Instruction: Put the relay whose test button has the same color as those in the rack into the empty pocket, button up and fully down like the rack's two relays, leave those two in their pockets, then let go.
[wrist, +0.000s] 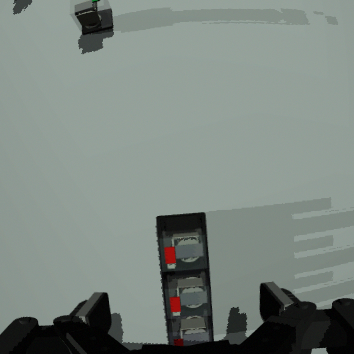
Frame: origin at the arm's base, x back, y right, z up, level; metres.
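Where they show: gripper, fingertip midpoint: (184, 305).
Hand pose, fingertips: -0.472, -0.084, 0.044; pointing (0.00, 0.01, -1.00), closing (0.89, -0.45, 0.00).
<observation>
Each offset is from my fingertips to the top centre of the thing, as dx, dy, dz. "spot": to the spot under its first point.
The black rack {spot: +0.021, +0.038, -0.044} (182, 221) stands at the bottom centre of the wrist view, running down out of sight behind the gripper body. Three clear relays with red test buttons show in its row: the far relay {+0.013, +0.023, -0.018} (188, 249), the middle relay {-0.001, -0.006, -0.018} (192, 295) and the near relay {-0.015, -0.034, -0.018} (193, 327), which is partly cut off by the gripper body. The far and middle ones sit in pockets, button up; how deep the near one sits is hard to tell. No empty pocket shows. My gripper (184, 305) is open and holds nothing, its fingers wide apart on either side of the rack.
Another relay {spot: +0.041, +0.209, -0.041} (94, 19) with a dark base and a bit of green at its top is at the upper left, far from the rack. A dark shadow lies at the top left corner. Striped shadows lie to the right of the rack.
</observation>
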